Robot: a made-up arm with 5 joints.
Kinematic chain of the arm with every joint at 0, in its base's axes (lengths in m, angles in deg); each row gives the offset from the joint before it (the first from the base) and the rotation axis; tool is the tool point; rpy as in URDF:
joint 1: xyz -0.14 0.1 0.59 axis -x
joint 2: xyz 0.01 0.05 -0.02 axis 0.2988 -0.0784 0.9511
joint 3: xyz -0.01 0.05 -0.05 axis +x
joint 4: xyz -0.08 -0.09 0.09 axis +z
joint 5: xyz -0.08 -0.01 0 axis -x
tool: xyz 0.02 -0.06 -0.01 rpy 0 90 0
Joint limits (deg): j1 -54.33..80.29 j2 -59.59..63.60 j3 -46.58..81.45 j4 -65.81..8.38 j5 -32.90..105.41
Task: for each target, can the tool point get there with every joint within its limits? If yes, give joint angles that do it. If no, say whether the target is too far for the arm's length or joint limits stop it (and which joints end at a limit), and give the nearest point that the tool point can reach.
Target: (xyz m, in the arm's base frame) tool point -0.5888 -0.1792 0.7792
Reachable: no: too far | nearest point -0.3079 -0.0516 0.6119 | short by 0.351 m
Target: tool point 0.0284 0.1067 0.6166
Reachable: no: joint limits stop it (at a limit: joint 1, joint 2, joint 4, joint 5) | nearest point -0.1118 0.0412 0.6763 | short by 0.166 m
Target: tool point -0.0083 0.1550 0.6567
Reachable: no: joint limits stop it (at a limit: joint 1, joint 2, joint 4) | nearest point -0.1091 0.0866 0.7270 | short by 0.141 m
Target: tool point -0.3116 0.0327 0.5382
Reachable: yes | joints 54.64 -2.36 51.19 -56.61 -9.54
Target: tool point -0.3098 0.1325 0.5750
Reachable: yes | joints 61.24 -7.38 -12.75 -33.39 -14.65
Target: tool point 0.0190 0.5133 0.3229
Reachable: no: too far | nearest point -0.0965 0.3140 0.4517 | short by 0.264 m
